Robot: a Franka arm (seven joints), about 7 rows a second.
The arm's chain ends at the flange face. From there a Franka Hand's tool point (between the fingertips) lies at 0.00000 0.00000 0.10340 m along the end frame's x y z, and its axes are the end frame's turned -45 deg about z.
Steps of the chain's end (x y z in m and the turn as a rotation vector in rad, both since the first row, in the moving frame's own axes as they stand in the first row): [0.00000, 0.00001, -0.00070, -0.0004, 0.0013, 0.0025]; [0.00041, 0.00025, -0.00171, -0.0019, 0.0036, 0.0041]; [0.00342, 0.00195, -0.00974, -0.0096, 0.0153, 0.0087]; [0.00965, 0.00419, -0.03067, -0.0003, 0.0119, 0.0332]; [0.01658, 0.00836, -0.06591, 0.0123, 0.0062, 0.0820]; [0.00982, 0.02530, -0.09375, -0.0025, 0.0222, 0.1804]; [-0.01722, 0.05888, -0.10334, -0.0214, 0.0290, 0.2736]
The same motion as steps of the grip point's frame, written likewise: [0.00006, 0.00013, -0.00070, -0.0012, 0.0006, 0.0025]; [0.00024, 0.00087, -0.00171, -0.0039, 0.0012, 0.0041]; [0.00145, 0.00562, -0.00976, -0.0176, 0.0040, 0.0087]; [0.00469, 0.01069, -0.03068, -0.0086, 0.0082, 0.0332]; [0.00718, 0.01725, -0.06592, 0.0043, 0.0131, 0.0820]; [-0.00968, 0.02676, -0.09378, -0.0175, 0.0139, 0.1804]; [-0.05376, 0.03317, -0.10341, -0.0356, 0.0054, 0.2736]
